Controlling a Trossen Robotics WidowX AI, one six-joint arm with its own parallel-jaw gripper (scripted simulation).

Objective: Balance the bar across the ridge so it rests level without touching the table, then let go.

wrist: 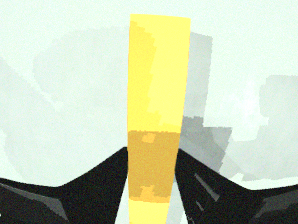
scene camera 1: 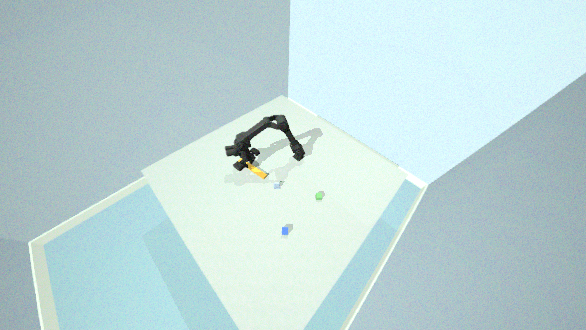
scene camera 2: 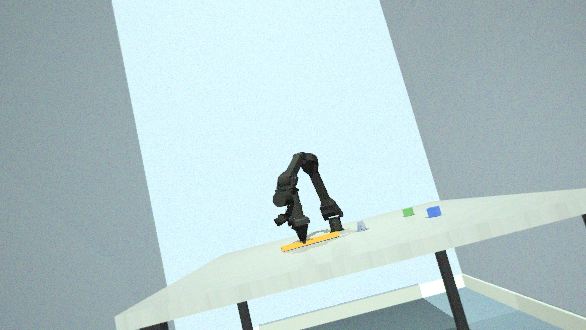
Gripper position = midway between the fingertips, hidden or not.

Note:
The gripper (scene camera 2: 303,243) carries a bar (wrist: 158,55).
The gripper is seen too in the wrist view (wrist: 151,153).

